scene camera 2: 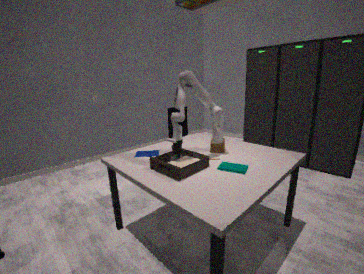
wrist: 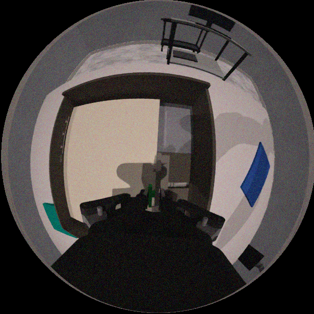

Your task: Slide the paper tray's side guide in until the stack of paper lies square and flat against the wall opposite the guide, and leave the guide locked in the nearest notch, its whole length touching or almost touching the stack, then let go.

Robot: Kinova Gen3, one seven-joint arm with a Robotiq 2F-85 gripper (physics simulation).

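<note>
The dark paper tray stands on the table. The cream paper stack lies flat in it, its left edge along the notched left wall in the wrist view. The side guide is seen nearly edge-on at the stack's right edge, partly hidden by my gripper and its shadow; any small gap cannot be made out. A small green latch shows by my fingertips. My gripper reaches down into the tray. Its fingers stand slightly apart around the latch, without a visible grip. Latch seating in a notch is hidden.
A blue flat block lies beyond the tray's right wall in the wrist view. A teal flat block lies on the opposite side. The tray walls stand close around my gripper. The arm's brown base stands behind.
</note>
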